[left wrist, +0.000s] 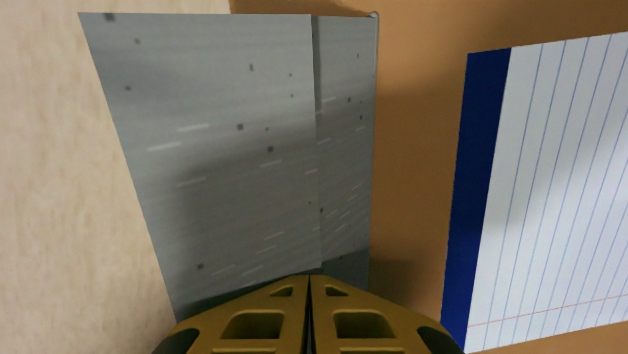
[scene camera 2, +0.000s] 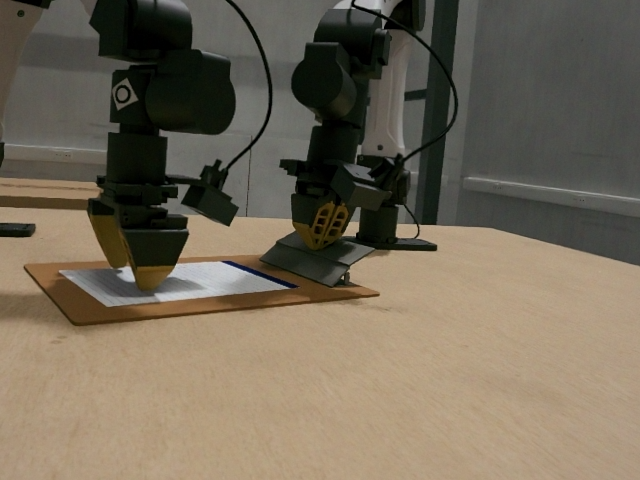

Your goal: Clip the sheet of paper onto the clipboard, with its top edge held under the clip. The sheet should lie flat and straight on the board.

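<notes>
The brown clipboard (scene camera 2: 87,316) (left wrist: 410,165) lies flat on the table. Its grey metal clip (scene camera 2: 305,260) (left wrist: 240,150) is at the board's right end in the scene view. The lined white sheet (scene camera 2: 206,281) (left wrist: 550,175) lies on the board, its dark blue top edge (scene camera 2: 258,273) (left wrist: 472,190) a short gap from the clip and slightly askew to it in the wrist view. My left gripper (scene camera 2: 317,248) (left wrist: 309,289) is shut and empty, its tips at the clip's plate. My right gripper (scene camera 2: 133,279) is open, its fingertips low over the sheet's far half from the clip.
The wooden table (scene camera 2: 361,387) (left wrist: 60,175) extends around the clipboard. The left arm's base (scene camera 2: 408,243) stands behind the clip, at the right. A black base plate (scene camera 2: 18,229) is at the left edge. Cables loop beside both arms.
</notes>
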